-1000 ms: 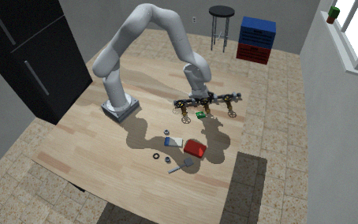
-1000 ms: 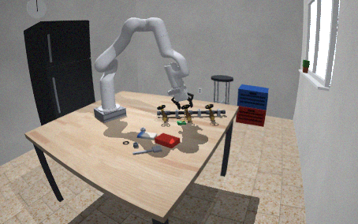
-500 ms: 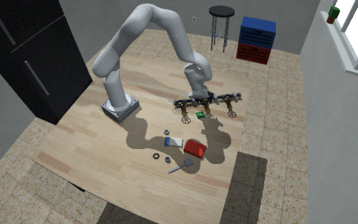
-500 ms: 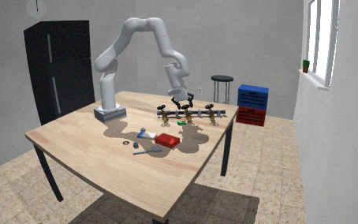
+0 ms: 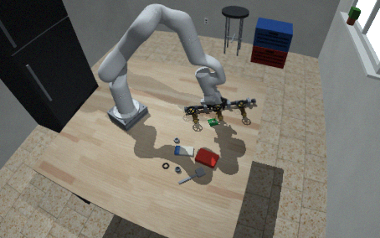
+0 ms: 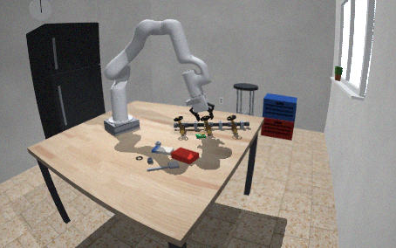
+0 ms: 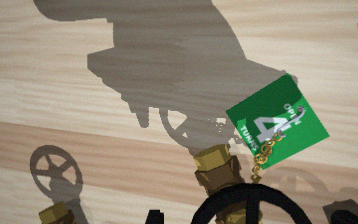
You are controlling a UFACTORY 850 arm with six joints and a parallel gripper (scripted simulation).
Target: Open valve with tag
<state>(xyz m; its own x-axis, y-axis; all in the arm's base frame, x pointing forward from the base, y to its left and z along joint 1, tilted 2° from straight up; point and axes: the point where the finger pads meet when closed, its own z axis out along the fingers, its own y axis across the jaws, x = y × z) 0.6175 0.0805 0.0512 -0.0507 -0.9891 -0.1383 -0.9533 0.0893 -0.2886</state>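
My hand is 20 mm past the green tag, 50 mm to the left of it and 100 mm above it. The rest, counted from my hand: grey scraper (60 mm behind, 440 mm to the right, 100 mm below); then red box (10 mm behind, 330 mm to the right, 90 mm below); then white block (150 mm behind, 300 mm to the right, 100 mm below).
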